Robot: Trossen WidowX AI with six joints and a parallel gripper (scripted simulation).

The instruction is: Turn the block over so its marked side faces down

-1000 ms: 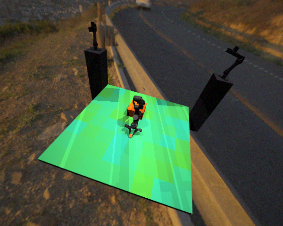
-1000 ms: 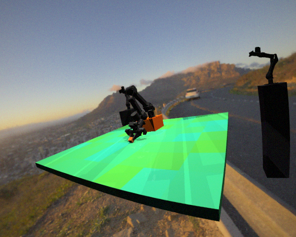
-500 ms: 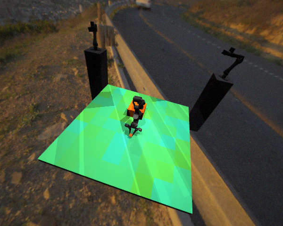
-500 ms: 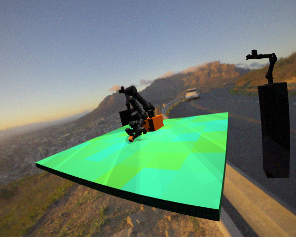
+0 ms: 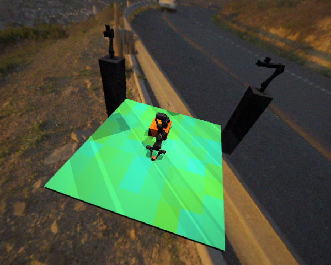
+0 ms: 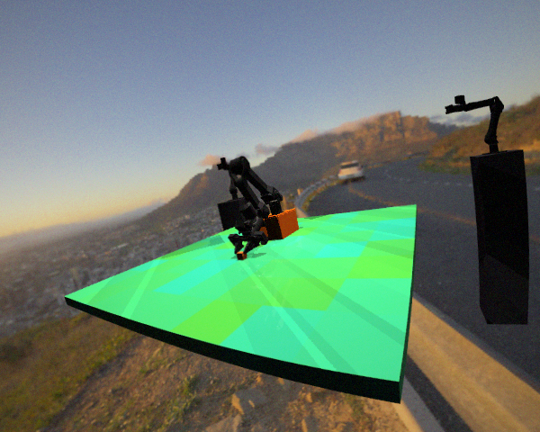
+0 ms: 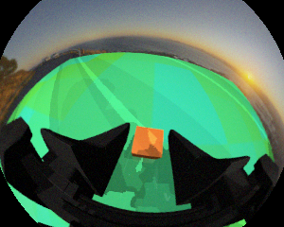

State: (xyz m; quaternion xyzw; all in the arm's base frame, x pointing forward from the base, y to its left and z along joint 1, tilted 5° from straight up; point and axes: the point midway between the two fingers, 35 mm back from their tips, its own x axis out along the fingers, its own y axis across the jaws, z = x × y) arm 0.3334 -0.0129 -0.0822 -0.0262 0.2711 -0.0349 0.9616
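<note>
Now: the orange block 2 cm below my gripper tip and 1 cm behind it.
</note>
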